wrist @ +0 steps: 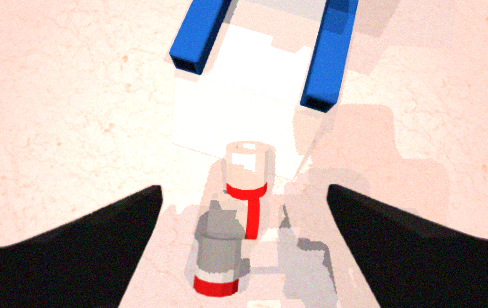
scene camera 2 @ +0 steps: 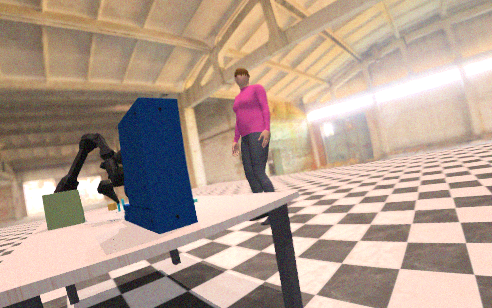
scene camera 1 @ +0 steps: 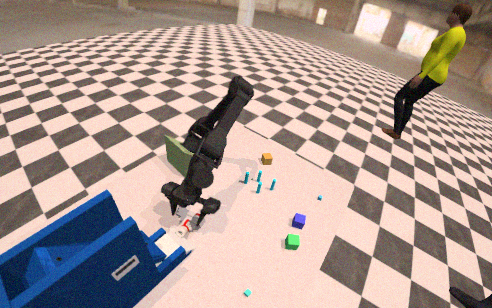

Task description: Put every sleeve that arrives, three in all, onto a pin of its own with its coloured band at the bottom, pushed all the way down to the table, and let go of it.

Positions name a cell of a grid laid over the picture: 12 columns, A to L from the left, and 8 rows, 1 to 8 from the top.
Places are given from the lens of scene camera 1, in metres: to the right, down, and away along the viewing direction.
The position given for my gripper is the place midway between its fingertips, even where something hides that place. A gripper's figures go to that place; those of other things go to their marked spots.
my gripper (scene camera 1: E6): -0.20, 0.21, 0.66
chute ramp (scene camera 1: E7): -0.22, 0.28, 0.60
